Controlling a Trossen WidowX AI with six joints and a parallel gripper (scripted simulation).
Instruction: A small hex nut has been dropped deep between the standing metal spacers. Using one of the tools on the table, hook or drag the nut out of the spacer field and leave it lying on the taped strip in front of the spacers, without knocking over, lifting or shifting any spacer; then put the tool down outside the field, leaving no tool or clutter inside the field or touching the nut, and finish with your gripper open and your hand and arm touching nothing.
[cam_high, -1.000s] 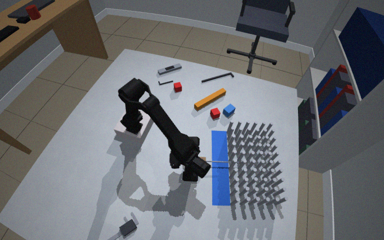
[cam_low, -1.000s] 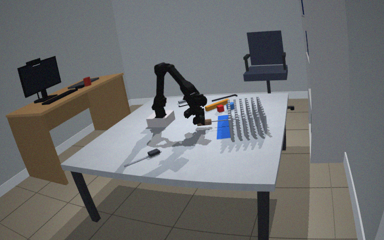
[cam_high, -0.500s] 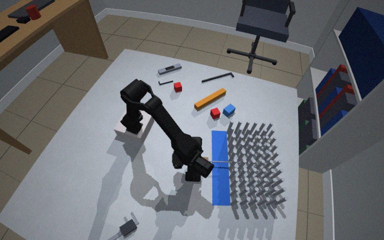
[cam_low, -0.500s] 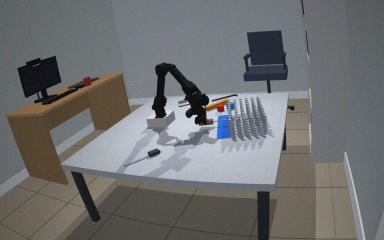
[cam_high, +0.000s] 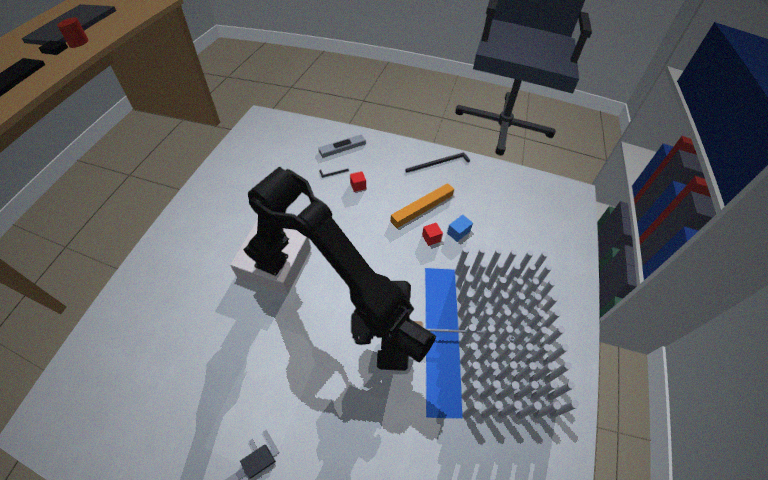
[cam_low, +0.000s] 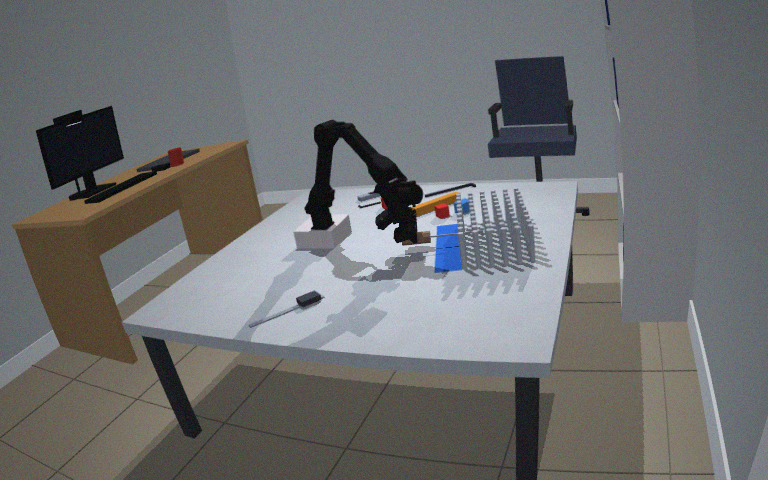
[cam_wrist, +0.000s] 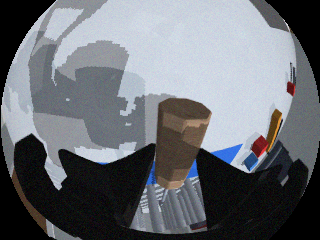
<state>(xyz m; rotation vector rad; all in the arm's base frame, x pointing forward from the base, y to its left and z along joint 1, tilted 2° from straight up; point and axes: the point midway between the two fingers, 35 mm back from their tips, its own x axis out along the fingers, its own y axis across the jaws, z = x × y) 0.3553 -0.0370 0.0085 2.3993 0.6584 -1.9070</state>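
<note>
Now: the taped strip 9 cm ahead of my gripper tip, 4 cm below it and 3 cm to the left of it. The rest, counted from my gripper tip: orange bar 39 cm to the left, 8 cm behind, 2 cm below; blue cube 35 cm to the left, 4 cm ahead, 2 cm below; wire hook tool 10 cm ahead, 4 cm to the left.
</note>
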